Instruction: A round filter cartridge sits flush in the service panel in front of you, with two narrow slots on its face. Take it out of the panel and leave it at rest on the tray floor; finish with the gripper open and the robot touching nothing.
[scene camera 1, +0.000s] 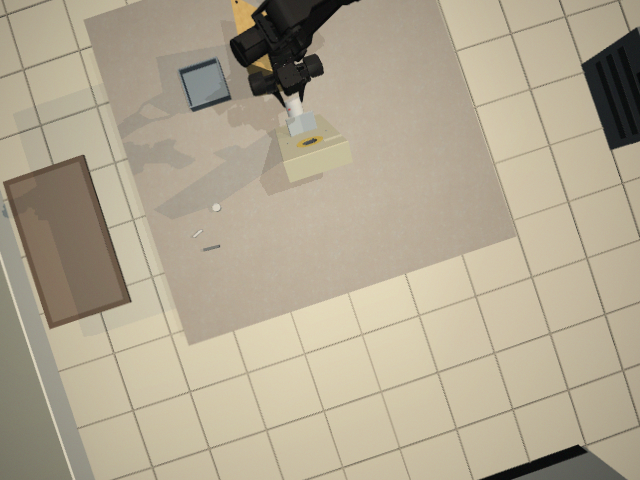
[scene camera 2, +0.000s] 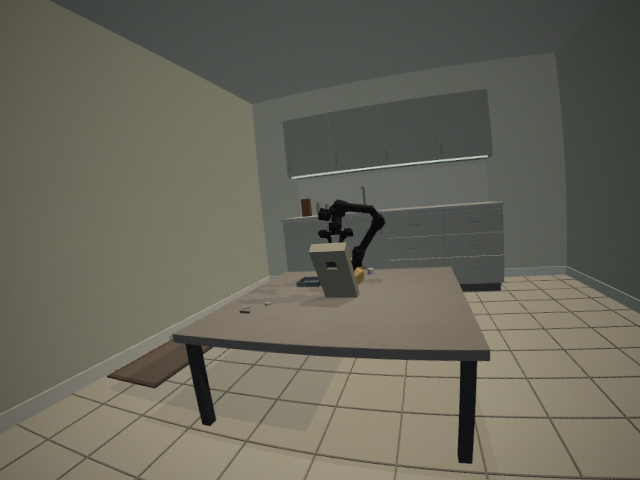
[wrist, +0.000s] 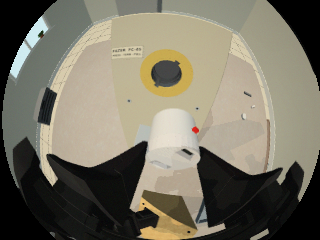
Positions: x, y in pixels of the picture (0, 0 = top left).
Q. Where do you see my gripper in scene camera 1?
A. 293, 104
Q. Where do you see my gripper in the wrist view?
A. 172, 148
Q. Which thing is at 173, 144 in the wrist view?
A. A filter cartridge.
